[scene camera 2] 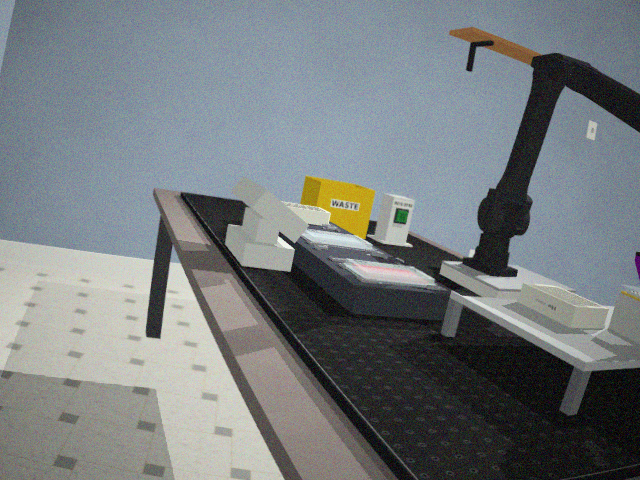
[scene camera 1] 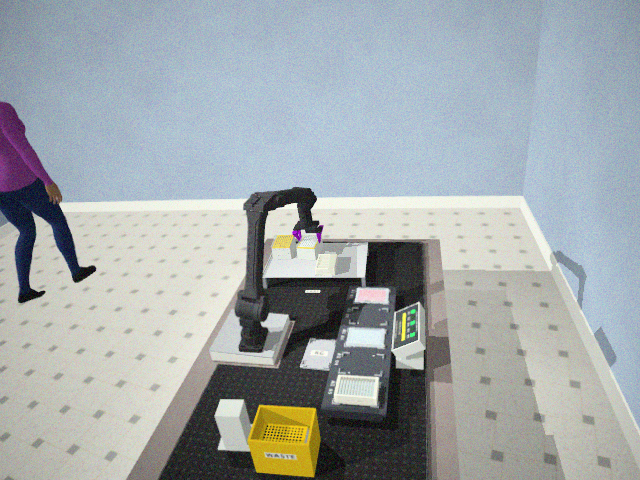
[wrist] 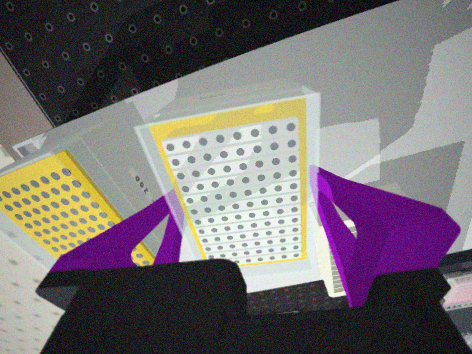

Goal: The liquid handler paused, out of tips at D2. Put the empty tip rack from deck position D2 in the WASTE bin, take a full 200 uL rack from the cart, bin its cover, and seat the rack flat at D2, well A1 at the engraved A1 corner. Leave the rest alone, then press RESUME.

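Places are measured from the arm's base along level axes (x up, y back, z right), in millimetres.
Pixels of known places: gripper, fingertip midpoint: (scene camera 1: 310,242) (wrist: 242,184); arm's base, link origin: (scene camera 2: 489,270) (scene camera 1: 253,340).
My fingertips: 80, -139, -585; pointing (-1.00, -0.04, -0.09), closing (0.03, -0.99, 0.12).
Observation:
For each thing: its top centre in the pictures, then the offset to it from my fingertips, as dx, dy, dz. "*": a spot on its surface instead.
- tip rack, top centre: (wrist: 245,216) (scene camera 1: 309,239) +21, +2, +9
- cart, top centre: (wrist: 297,207) (scene camera 2: 611,325) (scene camera 1: 316,258) -44, -34, +72
- yellow-topped rack, top centre: (wrist: 72,248) (scene camera 1: 282,239) +21, +128, -1
- WASTE bin, top centre: (scene camera 2: 340,183) (scene camera 1: 282,424) +25, -67, +1029
- RESUME button, surface spot: (scene camera 2: 401,215) * -27, +92, +940
- cream box, top centre: (wrist: 366,259) (scene camera 2: 565,295) (scene camera 1: 326,261) -18, -87, +140
- pink plate, top centre: (scene camera 2: 391,269) (scene camera 1: 371,293) -48, -287, +344
- pale blue plate, top centre: (scene camera 2: 336,236) (scene camera 1: 365,335) -48, -268, +592
- cream rack, top centre: (scene camera 2: 300,206) (scene camera 1: 356,386) -31, -249, +839
- console, surface spot: (scene camera 1: 408,330) * +12, -412, +636
In the wrist view a tip rack (wrist: 240,190) (scene camera 1: 307,250) (scene camera 2: 628,315) with a white top and yellow rim sits under a clear cover on the cart (wrist: 400,90) (scene camera 1: 289,270). My gripper (wrist: 242,184) (scene camera 1: 308,237) is shut on its sides, one purple finger against each. A yellow-topped rack (wrist: 50,205) (scene camera 1: 283,248) marked 200 stands beside it. The WASTE bin (scene camera 1: 286,466) (scene camera 2: 320,193) holds a rack (scene camera 1: 281,432) with holes. The deck (scene camera 1: 356,412) has two bare positions; their labels are too small to read. The RESUME button (scene camera 2: 401,215) is green on a white box.
A cream box (scene camera 1: 325,263) (scene camera 2: 560,307) (wrist: 327,260) is on the cart by the right finger. A pink plate (scene camera 1: 372,295), a pale blue plate (scene camera 1: 364,337) and a cream rack (scene camera 1: 356,390) sit on the deck. A console (scene camera 1: 408,330) stands beside the deck. A person (scene camera 1: 25,165) stands at left.

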